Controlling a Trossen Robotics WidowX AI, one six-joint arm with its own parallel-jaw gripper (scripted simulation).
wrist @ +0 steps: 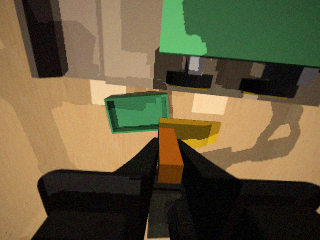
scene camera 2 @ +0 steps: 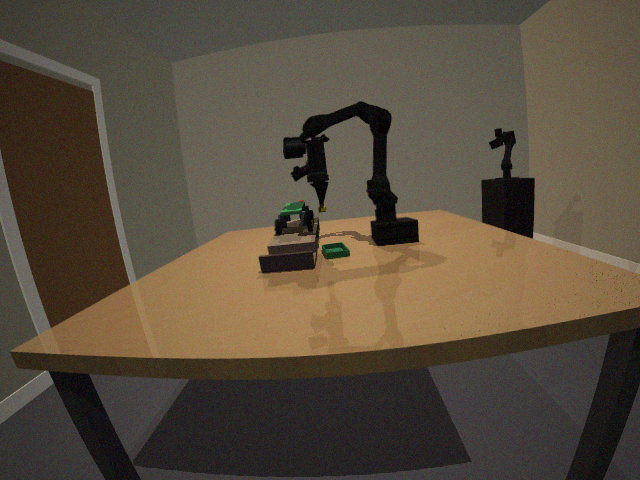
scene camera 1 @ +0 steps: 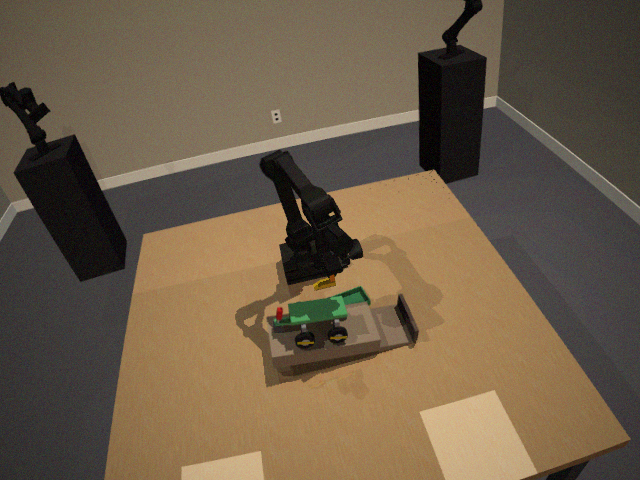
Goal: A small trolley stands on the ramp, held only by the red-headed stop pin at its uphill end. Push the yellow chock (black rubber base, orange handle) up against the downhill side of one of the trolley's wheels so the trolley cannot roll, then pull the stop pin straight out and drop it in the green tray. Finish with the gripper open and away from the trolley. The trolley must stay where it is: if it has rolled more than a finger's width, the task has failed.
Observation:
My gripper (scene camera 1: 331, 276) holds a yellow chock (wrist: 196, 133). Also in view: a trolley (scene camera 1: 333, 308) and a dark upright wall (scene camera 2: 296, 260).
The trolley is seen too in the wrist view (wrist: 278, 41) and in scene camera 2 (scene camera 2: 306, 216). My gripper is seen too in the wrist view (wrist: 166, 143) and in scene camera 2 (scene camera 2: 321, 203).

